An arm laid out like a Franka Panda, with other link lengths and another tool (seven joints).
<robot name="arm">
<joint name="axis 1" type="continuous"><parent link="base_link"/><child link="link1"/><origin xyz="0 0 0.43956"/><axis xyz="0 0 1"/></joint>
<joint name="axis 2" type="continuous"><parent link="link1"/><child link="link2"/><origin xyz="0 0 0"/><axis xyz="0 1 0"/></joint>
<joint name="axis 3" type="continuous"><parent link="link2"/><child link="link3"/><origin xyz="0 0 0.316"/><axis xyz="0 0 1"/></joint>
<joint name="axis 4" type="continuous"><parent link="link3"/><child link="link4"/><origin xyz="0.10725 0 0"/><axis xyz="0 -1 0"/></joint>
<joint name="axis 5" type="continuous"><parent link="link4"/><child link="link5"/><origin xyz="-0.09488 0 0.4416"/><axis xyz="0 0 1"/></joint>
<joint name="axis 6" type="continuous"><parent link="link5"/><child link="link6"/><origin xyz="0 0 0"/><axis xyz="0 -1 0"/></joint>
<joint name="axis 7" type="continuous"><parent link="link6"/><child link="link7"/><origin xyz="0.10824 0 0"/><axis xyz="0 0 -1"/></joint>
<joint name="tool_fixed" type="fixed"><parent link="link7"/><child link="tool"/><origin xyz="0.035 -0.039 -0.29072" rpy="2.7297 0 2.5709"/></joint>
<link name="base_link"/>
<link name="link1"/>
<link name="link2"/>
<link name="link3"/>
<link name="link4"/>
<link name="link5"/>
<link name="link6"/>
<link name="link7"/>
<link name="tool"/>
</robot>
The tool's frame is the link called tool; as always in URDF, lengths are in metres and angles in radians. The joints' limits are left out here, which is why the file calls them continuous.
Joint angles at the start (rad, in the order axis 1, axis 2, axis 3, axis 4, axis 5, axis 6, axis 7): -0.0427, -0.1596, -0.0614, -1.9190, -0.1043, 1.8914, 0.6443
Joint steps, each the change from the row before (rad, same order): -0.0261, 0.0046, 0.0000, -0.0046, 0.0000, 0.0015, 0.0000; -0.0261, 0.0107, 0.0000, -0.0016, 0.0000, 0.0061, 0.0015; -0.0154, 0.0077, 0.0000, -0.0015, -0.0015, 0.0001, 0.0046; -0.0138, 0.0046, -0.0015, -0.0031, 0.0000, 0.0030, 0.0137; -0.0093, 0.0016, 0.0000, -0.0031, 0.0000, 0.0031, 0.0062; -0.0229, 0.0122, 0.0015, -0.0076, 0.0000, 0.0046, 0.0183; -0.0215, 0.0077, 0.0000, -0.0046, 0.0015, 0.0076, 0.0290; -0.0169, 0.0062, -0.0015, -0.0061, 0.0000, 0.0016, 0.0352; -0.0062, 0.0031, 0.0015, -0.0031, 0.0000, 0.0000, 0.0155; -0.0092, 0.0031, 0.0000, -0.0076, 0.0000, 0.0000, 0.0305; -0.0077, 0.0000, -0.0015, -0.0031, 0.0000, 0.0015, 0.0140; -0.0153, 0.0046, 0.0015, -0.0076, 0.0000, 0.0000, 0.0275; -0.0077, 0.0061, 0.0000, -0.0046, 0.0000, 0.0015, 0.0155; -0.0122, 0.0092, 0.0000, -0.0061, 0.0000, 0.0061, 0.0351; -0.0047, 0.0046, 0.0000, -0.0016, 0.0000, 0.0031, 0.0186; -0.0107, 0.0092, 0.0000, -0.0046, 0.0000, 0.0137, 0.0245
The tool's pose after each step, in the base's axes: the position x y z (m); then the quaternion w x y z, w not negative. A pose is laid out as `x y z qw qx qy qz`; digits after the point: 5 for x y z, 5 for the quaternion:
0.64261 -0.16186 0.50577 0.19986 0.58200 0.77301 0.15424
0.64001 -0.17871 0.49871 0.19943 0.59290 0.76564 0.14997
0.63697 -0.18885 0.49287 0.19752 0.60103 0.76066 0.14541
0.63352 -0.19847 0.48835 0.19776 0.61226 0.75216 0.14241
0.63141 -0.20425 0.48587 0.19824 0.61807 0.74755 0.14094
0.62559 -0.21735 0.47398 0.19495 0.63382 0.73635 0.13439
0.62036 -0.23020 0.46705 0.19652 0.65246 0.72015 0.13060
0.61304 -0.24078 0.45951 0.19612 0.67222 0.70292 0.12474
0.61026 -0.24321 0.45567 0.19515 0.67971 0.69644 0.12196
0.60423 -0.24771 0.44920 0.19376 0.69411 0.68336 0.11694
0.60071 -0.25284 0.44755 0.19472 0.70201 0.67530 0.11504
0.59351 -0.25988 0.44022 0.19273 0.71661 0.66139 0.10907
0.58972 -0.26378 0.43387 0.19063 0.72479 0.65368 0.10506
0.58446 -0.26996 0.42521 0.19035 0.74032 0.63703 0.09941
0.58259 -0.27231 0.42170 0.19083 0.74769 0.62859 0.09698
0.58066 -0.27838 0.41469 0.19322 0.75808 0.61568 0.09447

